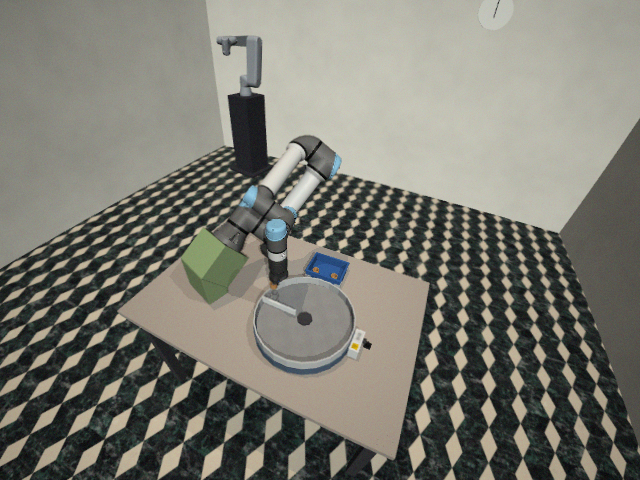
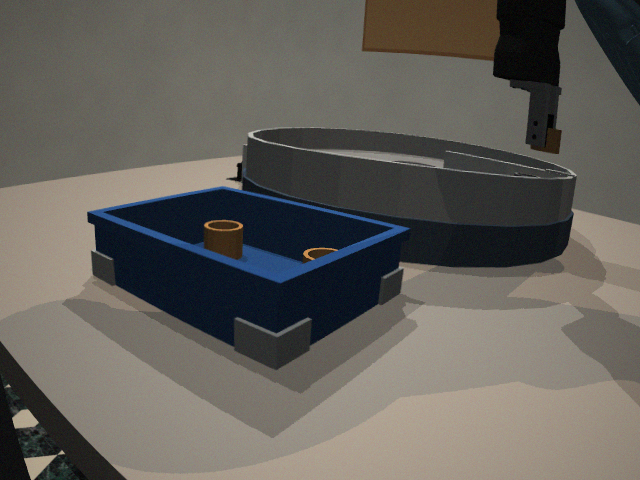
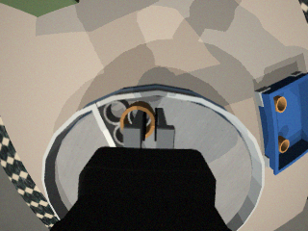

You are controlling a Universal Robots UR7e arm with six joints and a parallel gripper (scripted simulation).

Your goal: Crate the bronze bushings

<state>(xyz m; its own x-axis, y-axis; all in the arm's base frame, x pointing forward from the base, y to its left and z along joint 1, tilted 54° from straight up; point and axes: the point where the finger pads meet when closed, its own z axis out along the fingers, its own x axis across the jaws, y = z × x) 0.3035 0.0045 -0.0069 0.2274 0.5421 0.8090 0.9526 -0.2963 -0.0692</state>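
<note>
My gripper is now 29 cm to the right of the blue crate, 11 cm above it and 10 cm short of it. Also, from my hand: turning table (18 cm ahead, 8 cm below, 4 cm to the right).
</note>
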